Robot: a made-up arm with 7 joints.
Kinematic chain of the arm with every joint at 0, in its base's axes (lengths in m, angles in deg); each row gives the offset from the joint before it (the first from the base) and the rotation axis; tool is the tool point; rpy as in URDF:
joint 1: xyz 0 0 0.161 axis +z
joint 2: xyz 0 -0.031 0.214 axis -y
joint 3: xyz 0 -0.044 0.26 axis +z
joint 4: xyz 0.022 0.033 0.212 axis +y
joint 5: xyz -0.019 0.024 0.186 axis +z
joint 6: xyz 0 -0.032 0.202 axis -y
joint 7: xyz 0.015 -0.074 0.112 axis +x
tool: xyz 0 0 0 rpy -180 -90 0
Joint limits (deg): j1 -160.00..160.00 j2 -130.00..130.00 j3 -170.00..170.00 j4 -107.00..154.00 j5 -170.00..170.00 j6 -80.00..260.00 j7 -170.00..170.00
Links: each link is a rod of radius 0.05 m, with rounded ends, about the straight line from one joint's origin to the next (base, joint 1, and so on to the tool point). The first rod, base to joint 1, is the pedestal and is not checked.
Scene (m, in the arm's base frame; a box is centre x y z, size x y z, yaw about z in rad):
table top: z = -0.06
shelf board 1: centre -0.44 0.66 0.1 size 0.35 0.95 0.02 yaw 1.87
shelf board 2: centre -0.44 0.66 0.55 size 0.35 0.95 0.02 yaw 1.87
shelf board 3: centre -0.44 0.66 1 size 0.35 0.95 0.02 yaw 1.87
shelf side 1: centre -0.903 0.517 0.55 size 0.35 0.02 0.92 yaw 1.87
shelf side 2: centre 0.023 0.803 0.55 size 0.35 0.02 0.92 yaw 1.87
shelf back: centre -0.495 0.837 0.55 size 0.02 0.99 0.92 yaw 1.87
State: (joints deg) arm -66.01 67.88 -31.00 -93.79 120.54 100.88 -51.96
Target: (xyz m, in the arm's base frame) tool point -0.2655 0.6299 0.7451
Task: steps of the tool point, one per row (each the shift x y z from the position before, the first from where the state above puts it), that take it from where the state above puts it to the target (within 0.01 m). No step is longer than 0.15 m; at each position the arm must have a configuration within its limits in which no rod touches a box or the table.
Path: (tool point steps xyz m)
1: -0.0042 -0.0280 -0.0039
2: 0.0031 -0.0333 -0.0051
3: 0.0102 -0.0378 -0.0043
4: 0.0164 -0.0412 -0.0010
5: 0.0212 -0.0439 0.0040
6: 0.0243 -0.0455 0.0103
7: -0.0604 0.0266 0.0940
8: -0.0430 -0.0011 0.1130
9: -0.0164 -0.0291 0.1193
10: 0.0158 -0.0520 0.1120
11: -0.0372 0.0924 0.0148
12: -0.0295 0.0907 0.0003
13: -0.0167 0.0874 -0.0151

